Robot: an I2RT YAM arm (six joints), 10 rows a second.
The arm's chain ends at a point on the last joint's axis. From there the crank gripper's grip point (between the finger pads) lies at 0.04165 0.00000 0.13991 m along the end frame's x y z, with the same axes.
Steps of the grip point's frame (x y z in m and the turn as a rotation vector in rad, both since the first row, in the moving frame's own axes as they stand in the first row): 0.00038, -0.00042, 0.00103, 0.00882, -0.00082, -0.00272; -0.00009, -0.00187, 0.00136, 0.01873, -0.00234, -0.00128; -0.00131, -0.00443, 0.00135, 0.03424, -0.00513, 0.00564; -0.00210, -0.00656, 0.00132, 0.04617, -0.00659, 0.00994; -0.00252, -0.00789, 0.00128, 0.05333, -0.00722, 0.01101; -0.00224, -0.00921, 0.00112, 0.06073, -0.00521, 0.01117; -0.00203, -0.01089, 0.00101, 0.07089, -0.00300, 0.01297; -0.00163, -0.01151, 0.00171, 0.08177, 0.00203, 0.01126; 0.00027, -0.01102, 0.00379, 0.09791, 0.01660, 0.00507; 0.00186, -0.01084, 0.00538, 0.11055, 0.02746, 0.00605
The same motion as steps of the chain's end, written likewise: 0.00050, 0.00093, 0.00100, 0.00882, -0.00082, -0.00272; 0.00024, 0.00080, 0.00129, 0.01873, -0.00234, -0.00128; -0.00060, 0.00013, 0.00122, 0.03424, -0.00513, 0.00564; -0.00121, -0.00051, 0.00119, 0.04617, -0.00659, 0.00994; -0.00155, -0.00088, 0.00117, 0.05333, -0.00722, 0.01101; -0.00156, -0.00117, 0.00115, 0.06073, -0.00521, 0.01117; -0.00167, -0.00151, 0.00122, 0.07089, -0.00300, 0.01297; -0.00198, -0.00056, 0.00224, 0.08177, 0.00203, 0.01126; -0.00208, 0.00241, 0.00516, 0.09791, 0.01660, 0.00507; -0.00200, 0.00427, 0.00741, 0.11055, 0.02746, 0.00605
